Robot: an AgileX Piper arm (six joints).
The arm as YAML. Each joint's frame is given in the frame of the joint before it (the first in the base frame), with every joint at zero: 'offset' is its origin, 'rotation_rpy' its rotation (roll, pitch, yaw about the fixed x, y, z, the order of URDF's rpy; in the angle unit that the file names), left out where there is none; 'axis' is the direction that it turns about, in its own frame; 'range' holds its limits. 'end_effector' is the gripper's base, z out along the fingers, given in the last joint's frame.
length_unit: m
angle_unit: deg
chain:
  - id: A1
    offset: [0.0, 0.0, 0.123]
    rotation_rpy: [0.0, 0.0, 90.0]
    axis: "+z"
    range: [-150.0, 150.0]
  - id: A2
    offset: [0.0, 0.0, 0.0]
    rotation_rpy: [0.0, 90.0, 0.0]
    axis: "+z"
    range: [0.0, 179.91]
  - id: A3
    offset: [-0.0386, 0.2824, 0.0]
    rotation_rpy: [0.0, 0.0, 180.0]
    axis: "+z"
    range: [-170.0, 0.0]
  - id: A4
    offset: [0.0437, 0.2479, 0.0]
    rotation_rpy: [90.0, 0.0, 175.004]
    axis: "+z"
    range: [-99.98, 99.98]
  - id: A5
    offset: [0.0, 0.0, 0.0]
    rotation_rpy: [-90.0, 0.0, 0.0]
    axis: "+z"
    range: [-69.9, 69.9]
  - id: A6
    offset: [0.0, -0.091, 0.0]
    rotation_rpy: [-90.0, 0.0, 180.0]
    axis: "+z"
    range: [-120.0, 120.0]
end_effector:
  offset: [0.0, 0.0, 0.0]
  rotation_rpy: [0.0, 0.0, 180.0]
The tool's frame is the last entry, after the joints.
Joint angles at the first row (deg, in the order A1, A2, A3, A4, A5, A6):
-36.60, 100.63, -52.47, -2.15, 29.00, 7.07
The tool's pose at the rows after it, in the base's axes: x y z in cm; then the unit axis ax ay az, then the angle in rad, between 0 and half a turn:
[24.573 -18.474 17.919 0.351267 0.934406 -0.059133 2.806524]
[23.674 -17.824 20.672 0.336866 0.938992 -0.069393 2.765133]
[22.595 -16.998 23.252 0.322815 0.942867 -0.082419 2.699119]
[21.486 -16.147 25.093 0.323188 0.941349 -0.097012 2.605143]
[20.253 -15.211 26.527 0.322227 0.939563 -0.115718 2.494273]
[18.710 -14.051 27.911 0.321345 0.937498 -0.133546 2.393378]
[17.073 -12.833 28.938 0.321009 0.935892 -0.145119 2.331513]
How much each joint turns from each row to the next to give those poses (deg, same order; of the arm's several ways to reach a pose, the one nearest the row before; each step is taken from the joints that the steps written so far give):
0.00, -5.41, 0.00, 0.00, 2.94, -0.84
0.00, -5.54, 0.00, 0.00, 2.92, -1.84
0.00, -5.85, 0.64, 0.27, 1.13, -1.94
0.00, -5.44, 1.93, 0.15, -2.10, 0.01
0.00, -5.58, 2.88, 0.00, -3.99, 0.00
0.00, -6.17, 2.90, 0.00, -2.82, -0.01
0.00, -5.79, 2.31, -0.01, -0.27, 0.01

